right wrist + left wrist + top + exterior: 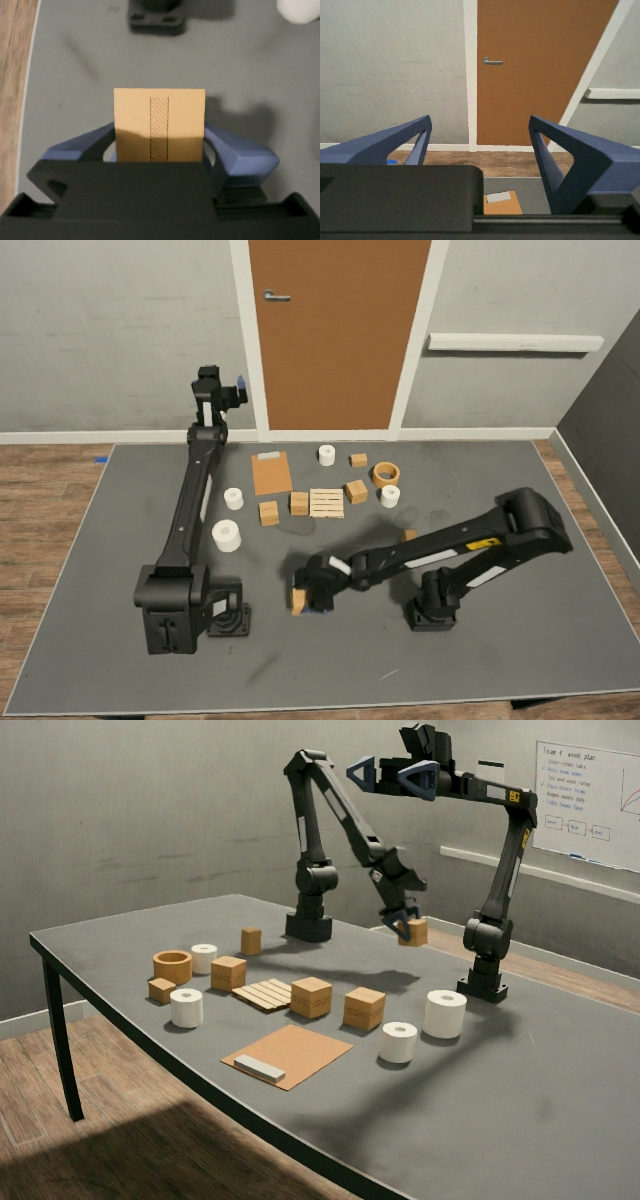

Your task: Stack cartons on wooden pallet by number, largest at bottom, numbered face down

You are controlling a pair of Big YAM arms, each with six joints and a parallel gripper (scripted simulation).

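The orange ring is 510 mm ahead of my right hand, 320 mm to the right of it and 70 mm below it. The rest, counted from my right hand: roll 250 mm to the left, 250 mm ahead, 60 mm below.
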